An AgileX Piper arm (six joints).
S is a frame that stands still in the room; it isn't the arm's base.
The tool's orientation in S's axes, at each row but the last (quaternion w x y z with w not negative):
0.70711 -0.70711 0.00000 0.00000
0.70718 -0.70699 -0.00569 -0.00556
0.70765 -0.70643 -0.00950 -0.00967
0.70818 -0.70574 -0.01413 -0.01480
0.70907 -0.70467 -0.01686 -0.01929
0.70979 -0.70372 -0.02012 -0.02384
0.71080 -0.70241 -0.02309 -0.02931
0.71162 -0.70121 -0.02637 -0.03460
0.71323 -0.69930 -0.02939 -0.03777
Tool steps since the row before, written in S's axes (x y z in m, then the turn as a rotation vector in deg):
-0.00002 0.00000 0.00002 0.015 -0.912 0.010
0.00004 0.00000 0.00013 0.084 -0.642 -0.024
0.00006 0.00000 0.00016 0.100 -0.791 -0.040
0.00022 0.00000 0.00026 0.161 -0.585 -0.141
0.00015 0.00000 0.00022 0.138 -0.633 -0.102
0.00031 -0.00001 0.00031 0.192 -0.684 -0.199
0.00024 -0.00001 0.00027 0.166 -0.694 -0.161
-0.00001 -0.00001 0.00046 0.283 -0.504 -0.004
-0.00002 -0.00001 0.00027 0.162 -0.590 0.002
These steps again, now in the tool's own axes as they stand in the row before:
-0.00002 -0.00002 0.00000 0.015 -0.010 -0.912
0.00004 -0.00013 0.00000 0.083 0.025 -0.642
0.00006 -0.00016 0.00000 0.099 0.041 -0.791
0.00023 -0.00025 0.00000 0.156 0.145 -0.585
0.00016 -0.00021 0.00000 0.135 0.105 -0.633
0.00033 -0.00029 -0.00001 0.183 0.205 -0.685
0.00026 -0.00025 0.00000 0.160 0.165 -0.694
0.00003 -0.00046 0.00000 0.288 0.021 -0.501
0.00001 -0.00027 0.00000 0.169 0.002 -0.588

